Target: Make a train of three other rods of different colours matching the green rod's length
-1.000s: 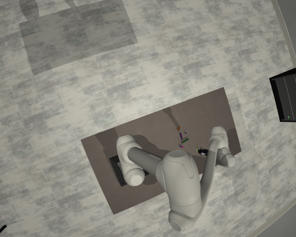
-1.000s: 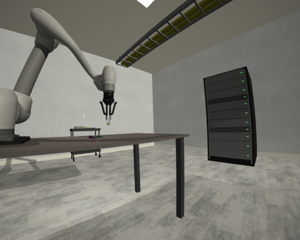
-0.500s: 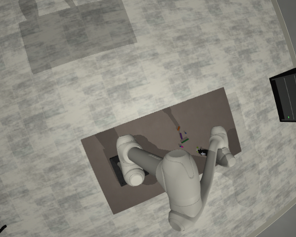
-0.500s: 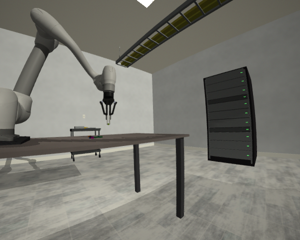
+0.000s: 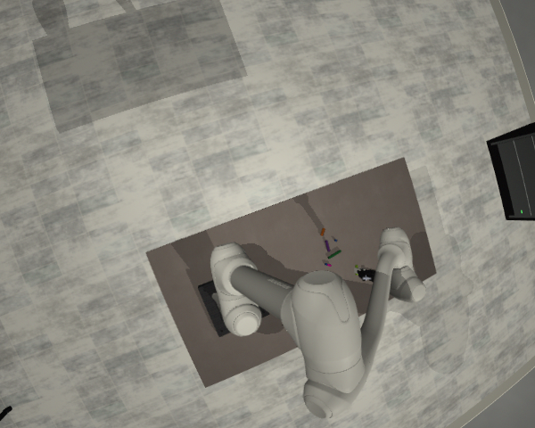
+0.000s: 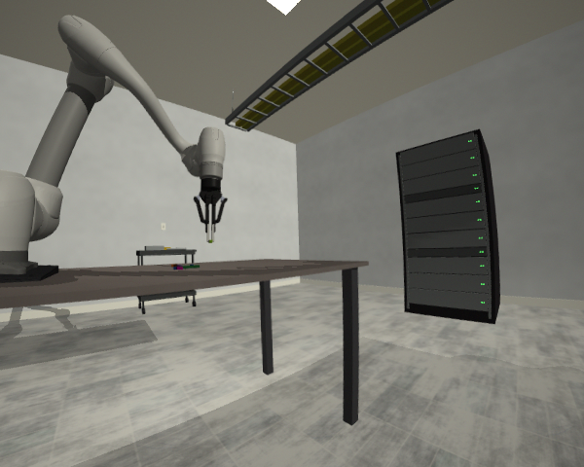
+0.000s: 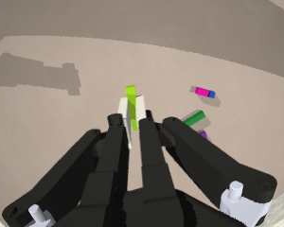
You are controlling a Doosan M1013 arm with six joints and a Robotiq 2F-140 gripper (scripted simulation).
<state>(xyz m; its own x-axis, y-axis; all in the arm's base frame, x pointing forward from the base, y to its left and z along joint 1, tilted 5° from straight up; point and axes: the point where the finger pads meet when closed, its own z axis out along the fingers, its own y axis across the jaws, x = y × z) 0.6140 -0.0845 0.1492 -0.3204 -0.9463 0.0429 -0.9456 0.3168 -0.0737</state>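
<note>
My hand is 100 mm past the magenta rod, 50 mm to the right of it and 130 mm above it. From my hand the other things lie so: lime rod (30 mm below); purple rod (70 mm behind, 150 mm to the left, 130 mm below); green rod (50 mm behind, 90 mm to the left, 130 mm below).
</note>
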